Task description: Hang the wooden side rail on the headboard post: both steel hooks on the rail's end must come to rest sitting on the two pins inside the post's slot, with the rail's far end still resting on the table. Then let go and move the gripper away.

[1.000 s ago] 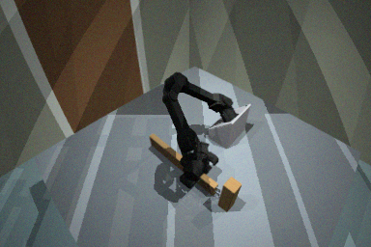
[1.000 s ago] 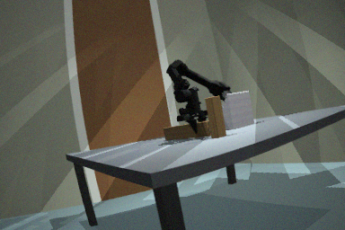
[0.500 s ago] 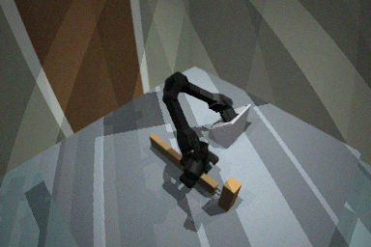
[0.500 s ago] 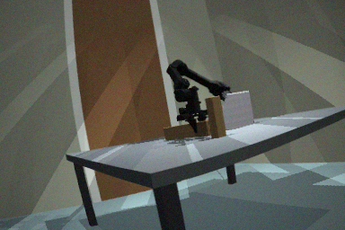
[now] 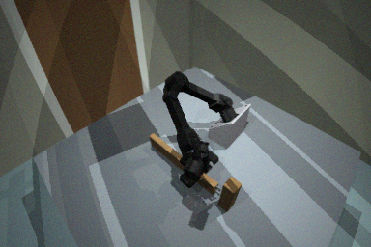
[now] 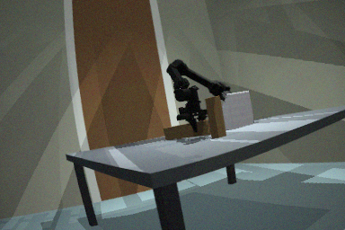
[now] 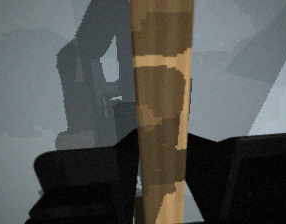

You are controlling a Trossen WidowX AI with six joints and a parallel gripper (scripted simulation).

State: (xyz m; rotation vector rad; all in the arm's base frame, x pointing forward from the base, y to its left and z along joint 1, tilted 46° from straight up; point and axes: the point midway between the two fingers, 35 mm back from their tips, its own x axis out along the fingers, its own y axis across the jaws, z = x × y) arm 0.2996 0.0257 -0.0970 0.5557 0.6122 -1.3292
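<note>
My gripper tip is 16 cm to the right of the headboard post, 5 cm below it and 1 cm past it.
</note>
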